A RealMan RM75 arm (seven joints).
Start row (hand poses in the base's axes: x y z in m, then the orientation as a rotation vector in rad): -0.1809, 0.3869, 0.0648, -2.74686, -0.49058, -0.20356
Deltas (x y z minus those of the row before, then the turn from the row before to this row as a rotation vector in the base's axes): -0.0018, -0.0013, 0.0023, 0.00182, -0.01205, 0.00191; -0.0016, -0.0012, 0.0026, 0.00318, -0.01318, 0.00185; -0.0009, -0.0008, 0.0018, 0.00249, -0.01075, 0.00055; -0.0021, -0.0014, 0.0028, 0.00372, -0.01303, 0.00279; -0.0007, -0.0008, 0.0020, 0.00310, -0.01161, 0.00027; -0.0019, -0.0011, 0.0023, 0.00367, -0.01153, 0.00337; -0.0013, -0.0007, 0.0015, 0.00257, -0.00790, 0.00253; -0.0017, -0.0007, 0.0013, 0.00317, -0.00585, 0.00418; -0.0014, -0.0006, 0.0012, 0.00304, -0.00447, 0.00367; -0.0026, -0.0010, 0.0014, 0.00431, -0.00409, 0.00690; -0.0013, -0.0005, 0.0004, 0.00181, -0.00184, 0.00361; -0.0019, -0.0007, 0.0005, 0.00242, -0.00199, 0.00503; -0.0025, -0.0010, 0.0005, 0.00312, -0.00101, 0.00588; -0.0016, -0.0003, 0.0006, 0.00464, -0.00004, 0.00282; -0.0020, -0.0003, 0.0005, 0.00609, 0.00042, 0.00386; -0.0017, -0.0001, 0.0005, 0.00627, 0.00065, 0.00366; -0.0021, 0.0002, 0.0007, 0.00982, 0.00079, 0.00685
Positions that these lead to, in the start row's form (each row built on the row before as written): -0.1827, 0.3856, 0.0671, -2.74481, -0.49596, -0.22010; -0.1843, 0.3844, 0.0697, -2.74138, -0.50121, -0.23846; -0.1852, 0.3836, 0.0715, -2.73890, -0.50420, -0.25364; -0.1873, 0.3822, 0.0743, -2.73443, -0.51050, -0.27162; -0.1880, 0.3814, 0.0763, -2.73129, -0.51315, -0.28814; -0.1899, 0.3803, 0.0786, -2.72648, -0.51979, -0.30385; -0.1912, 0.3796, 0.0801, -2.72300, -0.52460, -0.31455; -0.1929, 0.3789, 0.0814, -2.71837, -0.53088, -0.32210; -0.1943, 0.3783, 0.0826, -2.71405, -0.53612, -0.32784; -0.1969, 0.3773, 0.0840, -2.70735, -0.54518, -0.33244; -0.1982, 0.3768, 0.0844, -2.70427, -0.54996, -0.33435; -0.2001, 0.3761, 0.0849, -2.70007, -0.55648, -0.33619; -0.2026, 0.3751, 0.0854, -2.69489, -0.56361, -0.33660; -0.2042, 0.3748, 0.0860, -2.68940, -0.56590, -0.33680; -0.2062, 0.3745, 0.0865, -2.68214, -0.56897, -0.33637; -0.2079, 0.3744, 0.0870, -2.67479, -0.57163, -0.33571; -0.2100, 0.3746, 0.0877, -2.66285, -0.57731, -0.33468
